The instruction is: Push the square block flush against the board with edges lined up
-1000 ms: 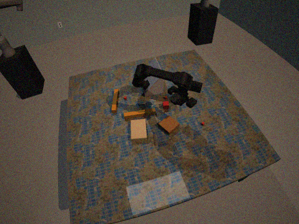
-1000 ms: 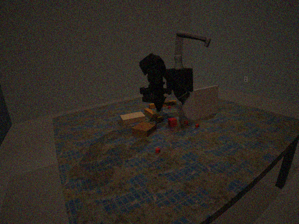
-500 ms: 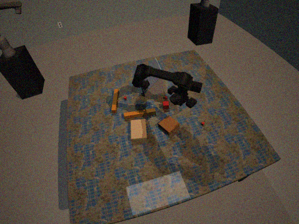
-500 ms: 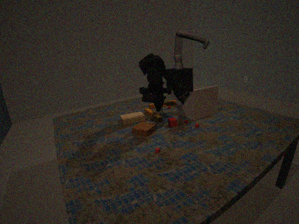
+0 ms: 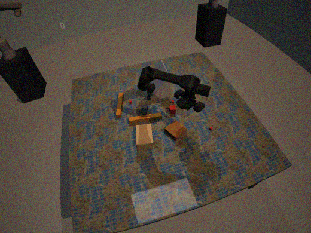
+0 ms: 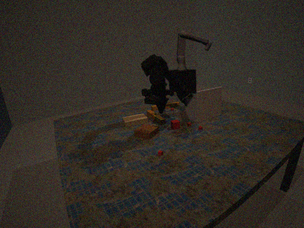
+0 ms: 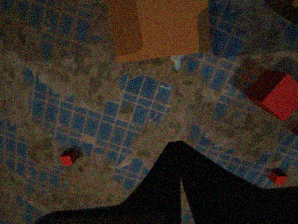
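The square orange-brown block is 4 cm ahead of my gripper tip, 9 cm to the right of it and 11 cm below it. From my gripper tip the other things lie so: tan block (1 cm ahead, 29 cm to the right, 11 cm below); then red cube (12 cm behind, 5 cm to the right, 11 cm below).
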